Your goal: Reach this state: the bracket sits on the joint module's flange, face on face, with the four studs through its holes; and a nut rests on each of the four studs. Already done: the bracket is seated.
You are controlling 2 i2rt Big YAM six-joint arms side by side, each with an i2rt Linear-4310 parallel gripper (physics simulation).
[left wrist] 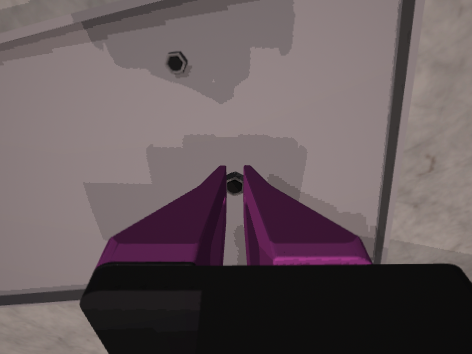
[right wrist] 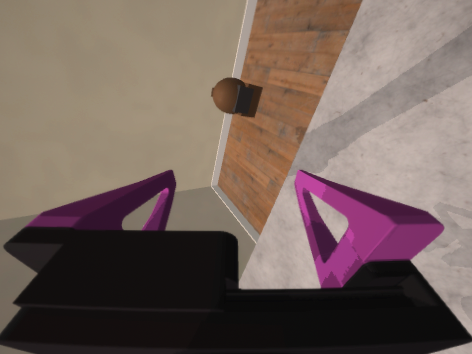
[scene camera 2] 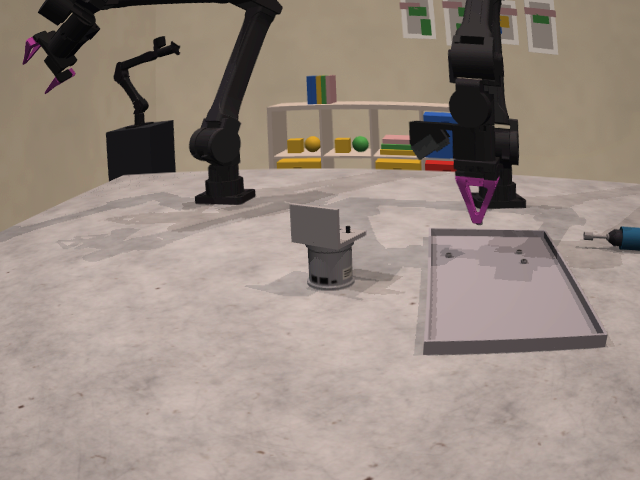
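Where they show: left gripper, fingertip midpoint: [left wrist: 234, 177] [scene camera 2: 477, 222]; right gripper, fingertip midpoint: [right wrist: 235, 176] [scene camera 2: 35, 78]; left arm's base, link origin: [scene camera 2: 497, 203]; right arm's base, link origin: [scene camera 2: 225, 199].
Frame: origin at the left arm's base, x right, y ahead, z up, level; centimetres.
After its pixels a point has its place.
The grey bracket [scene camera 2: 315, 225] @(x 39.2, y 43.3, z 8.7 cm) sits on the joint module [scene camera 2: 330, 264] @(x 37.5, y 43.2, z 3.5 cm), its upright plate toward the camera; one dark stud [scene camera 2: 347, 228] @(x 35.1, y 40.1, z 7.2 cm) shows above its flat part, and the other studs are hidden. My left gripper [scene camera 2: 478, 222] @(x 14.6, y 32.5, z 5.1 cm) [left wrist: 234, 177] @(x 14.6, y 32.5, z 5.1 cm) is shut on a nut [left wrist: 234, 184] @(x 14.5, y 32.6, z 5.4 cm), held between the fingertips above the tray [scene camera 2: 514, 343] @(x 19.0, y 65.2, z 1.1 cm) [left wrist: 393, 125] @(x 11.9, y 24.1, z 0.9 cm). Three nuts [scene camera 2: 448, 254] @(x 19.6, y 33.8, z 0.8 cm) [scene camera 2: 518, 251] @(x 7.7, y 34.8, z 0.9 cm) [scene camera 2: 523, 260] @(x 8.3, y 38.9, z 0.8 cm) lie in the tray; one loose nut [left wrist: 176, 62] @(x 19.6, y 33.8, z 0.9 cm) shows in the left wrist view. My right gripper [scene camera 2: 35, 77] @(x 99.7, y 4.8, z 35.4 cm) [right wrist: 235, 176] @(x 99.7, y 4.8, z 35.4 cm) is open and empty, raised at the upper left.
A blue tool [scene camera 2: 628, 238] @(x -14.8, y 36.9, z 2.6 cm) with a metal tip lies right of the tray. The tray has low raised walls. A shelf [scene camera 2: 324, 138] stands behind the table, and a small dark arm on a black block [scene camera 2: 140, 149] at the back left.
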